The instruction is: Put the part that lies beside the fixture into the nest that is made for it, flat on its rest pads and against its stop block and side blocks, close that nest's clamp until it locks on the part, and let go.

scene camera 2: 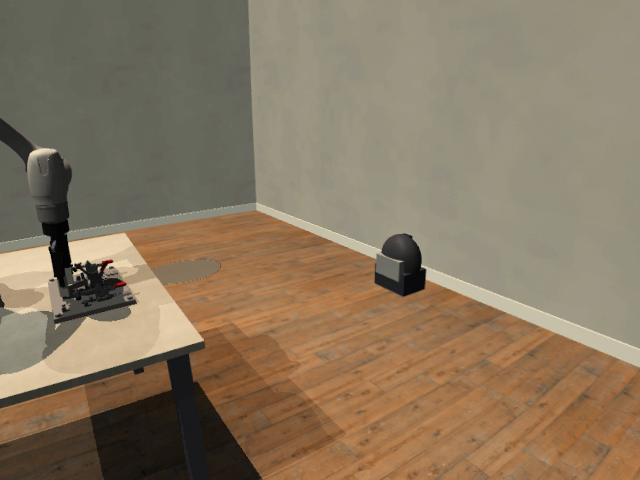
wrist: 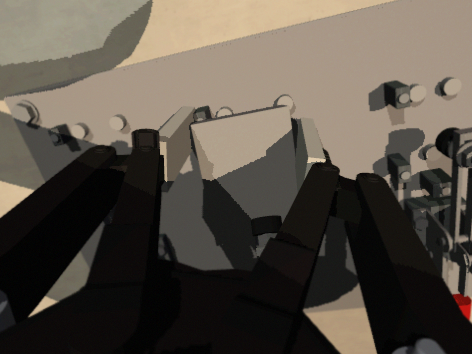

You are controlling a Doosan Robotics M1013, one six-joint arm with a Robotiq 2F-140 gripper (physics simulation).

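Frame: origin at the arm's base, x right, y ahead, z up, level; centimetres.
Seen in the pictures: gripper, fingertip midpoint: (scene camera 2: 67, 291) (wrist: 245, 132).
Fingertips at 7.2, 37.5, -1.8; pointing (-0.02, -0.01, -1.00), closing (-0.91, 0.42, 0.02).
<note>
Pixels of each thing's top centre, then the offset from my fingertips to it, as dx, dy, dz. "*": a spot on its surface instead. Level surfaces: height alone.
- light grey part, middle of its top: (wrist: 247, 189) (scene camera 2: 73, 279) +0.5, +2.4, +3.4
- fixture plate, middle of its top: (wrist: 274, 202) (scene camera 2: 87, 289) +0.0, +6.2, -1.1
- small dark block, middle of its top: (wrist: 200, 121) +2.4, -1.7, +0.6
- round pale button, middle of its top: (wrist: 285, 103) -3.0, -0.8, -0.5
- toggle clamp, surface spot: (wrist: 456, 190) * -10.6, +6.0, +3.5
- pale table, its level: dz -2.6
My gripper (scene camera 2: 61, 280) (wrist: 245, 132) points down at the left end of the fixture and is shut on a light grey part (wrist: 245, 140). The part has a broad flat face and shows between the finger pairs in the wrist view, low at the fixture plate (scene camera 2: 90, 308) (wrist: 320, 65). Whether it touches rest pads or blocks is hidden by the fingers and shadow. A small dark block (wrist: 202, 114) and a round pale button (wrist: 284, 102) show just behind the part. A toggle clamp (wrist: 456, 190) stands to the right; red clamp handles show at the fixture in the scene view.
More dark blocks (wrist: 396, 94) and round buttons stand on the plate right of the gripper. Two red handles (scene camera 2: 107, 261) (scene camera 2: 119, 284) stick out over the fixture's right side. The fixture lies on the pale table (scene camera 2: 118, 343), whose edge is to its right. A dark dome-shaped object (scene camera 2: 402, 254) stands on the floor.
</note>
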